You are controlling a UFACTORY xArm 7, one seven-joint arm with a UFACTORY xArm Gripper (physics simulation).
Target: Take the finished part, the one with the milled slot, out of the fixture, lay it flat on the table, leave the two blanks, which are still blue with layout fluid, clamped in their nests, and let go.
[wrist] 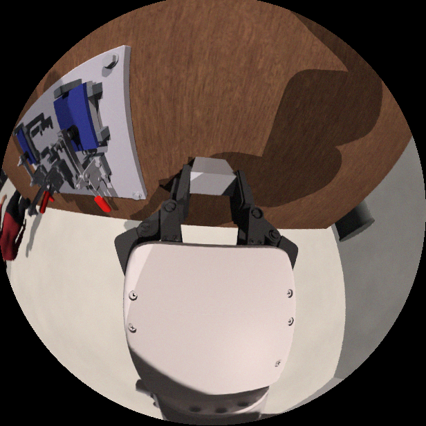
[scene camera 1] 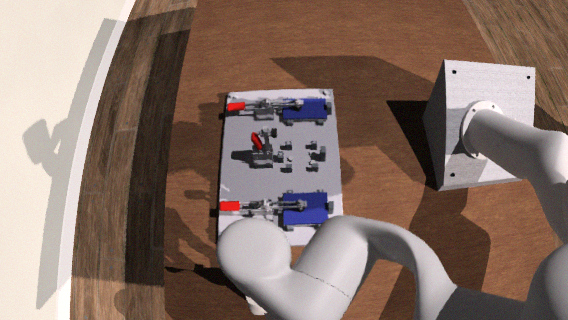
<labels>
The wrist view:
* my gripper: 211, 177
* blue blank: 74, 107
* finished part: 208, 175
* fixture plate: 112, 105
</labels>
